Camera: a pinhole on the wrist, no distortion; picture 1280 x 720 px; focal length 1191.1 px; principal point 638.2 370.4 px. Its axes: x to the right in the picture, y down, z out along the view. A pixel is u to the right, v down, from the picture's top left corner.
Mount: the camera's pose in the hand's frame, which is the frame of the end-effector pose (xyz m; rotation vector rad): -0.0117 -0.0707 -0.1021 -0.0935 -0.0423 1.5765
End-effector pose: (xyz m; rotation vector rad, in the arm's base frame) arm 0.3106 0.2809 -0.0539 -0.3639 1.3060 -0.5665
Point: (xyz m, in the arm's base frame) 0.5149 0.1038 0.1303
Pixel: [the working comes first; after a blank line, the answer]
In the camera's frame: -0.1487 -0.0289 0.3486

130 272
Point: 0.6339 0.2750 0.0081
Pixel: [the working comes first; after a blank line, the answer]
In the camera's frame: 0.0773 -0.0540 0.4304

852 221
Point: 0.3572 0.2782 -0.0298
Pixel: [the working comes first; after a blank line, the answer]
In the camera's frame: 0.0587 -0.0150 0.1544

1091 254
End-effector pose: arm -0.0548 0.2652 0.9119 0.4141 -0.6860 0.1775
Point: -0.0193 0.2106 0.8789
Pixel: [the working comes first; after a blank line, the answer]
In the camera's frame: -0.0021 -0.0231 0.0802

607 27
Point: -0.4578 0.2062 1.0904
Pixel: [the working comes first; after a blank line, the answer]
In the camera's frame: 0.1759 0.1378 0.5039

1054 696
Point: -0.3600 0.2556 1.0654
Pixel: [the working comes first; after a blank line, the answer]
In the camera's frame: 0.1869 0.0865 0.4045

1189 625
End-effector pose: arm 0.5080 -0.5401 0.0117 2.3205 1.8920 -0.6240
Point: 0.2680 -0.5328 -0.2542
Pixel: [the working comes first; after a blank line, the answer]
In the camera's frame: -0.1234 -0.1112 0.3926

264 33
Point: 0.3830 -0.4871 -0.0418
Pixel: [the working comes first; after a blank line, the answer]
In the camera's frame: -0.0565 -0.0743 0.1589

outside the picture
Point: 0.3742 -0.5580 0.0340
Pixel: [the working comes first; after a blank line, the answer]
In the camera's frame: -0.0608 0.0231 0.1224

46 595
